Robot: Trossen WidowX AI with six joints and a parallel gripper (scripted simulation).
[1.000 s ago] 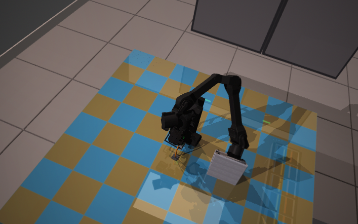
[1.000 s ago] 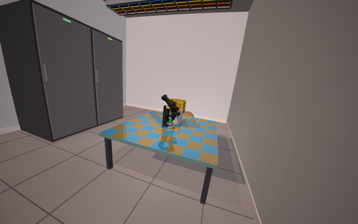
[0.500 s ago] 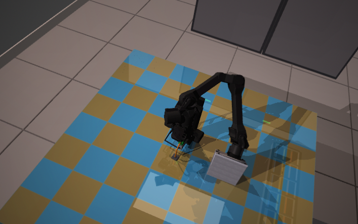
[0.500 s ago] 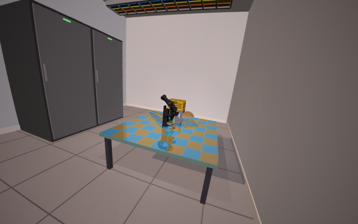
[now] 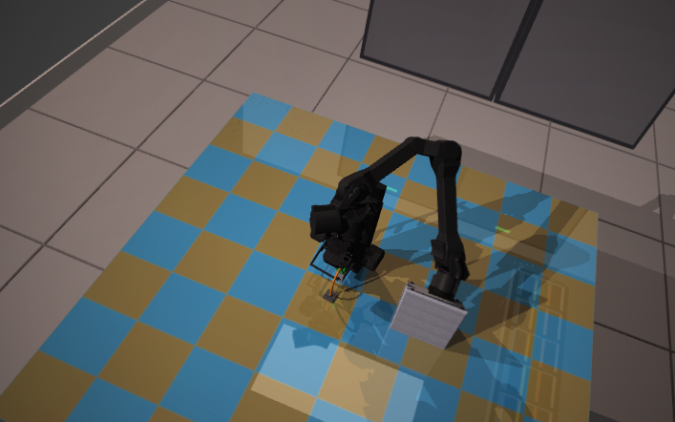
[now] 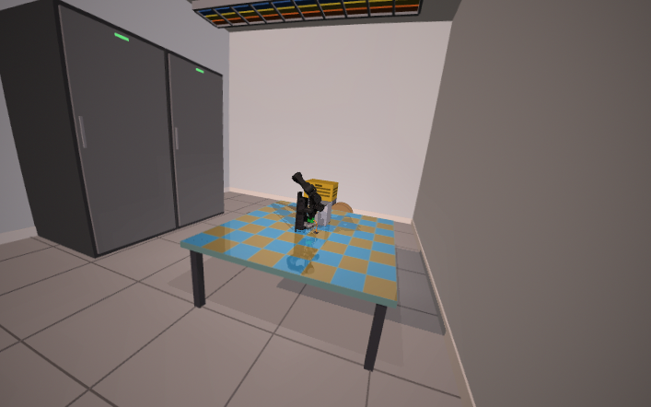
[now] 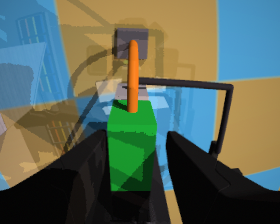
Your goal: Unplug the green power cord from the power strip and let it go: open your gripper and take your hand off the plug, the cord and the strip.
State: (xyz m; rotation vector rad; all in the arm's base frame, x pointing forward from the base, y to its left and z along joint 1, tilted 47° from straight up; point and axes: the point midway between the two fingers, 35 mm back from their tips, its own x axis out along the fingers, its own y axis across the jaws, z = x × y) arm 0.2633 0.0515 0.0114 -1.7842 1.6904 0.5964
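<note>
My gripper tip is 3 cm to the left of the green plug.
</note>
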